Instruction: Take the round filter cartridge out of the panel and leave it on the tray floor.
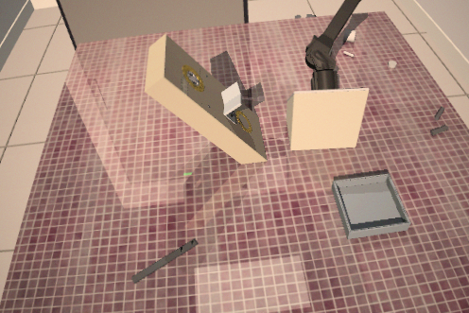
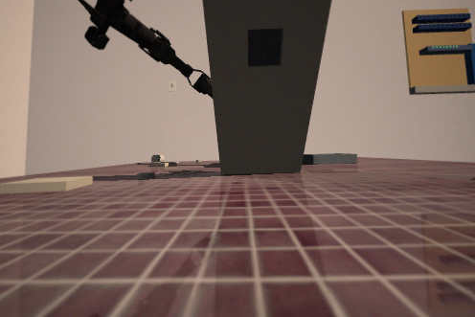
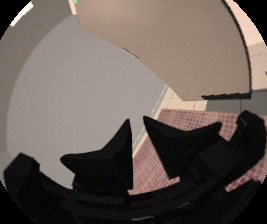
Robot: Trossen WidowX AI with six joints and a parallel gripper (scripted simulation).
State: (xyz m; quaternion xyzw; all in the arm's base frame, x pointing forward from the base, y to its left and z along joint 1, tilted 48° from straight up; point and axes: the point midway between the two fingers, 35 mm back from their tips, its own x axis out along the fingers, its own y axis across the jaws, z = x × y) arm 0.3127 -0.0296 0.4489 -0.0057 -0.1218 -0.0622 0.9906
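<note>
The round filter cartridge is 400 mm to the left of my gripper tip and 180 mm below it. Also, from my gripper tip: beige service panel: 390 mm to the left, 260 mm below, 40 mm behind; then grey tray: 630 mm to the left, 440 mm behind, 410 mm below.
</note>
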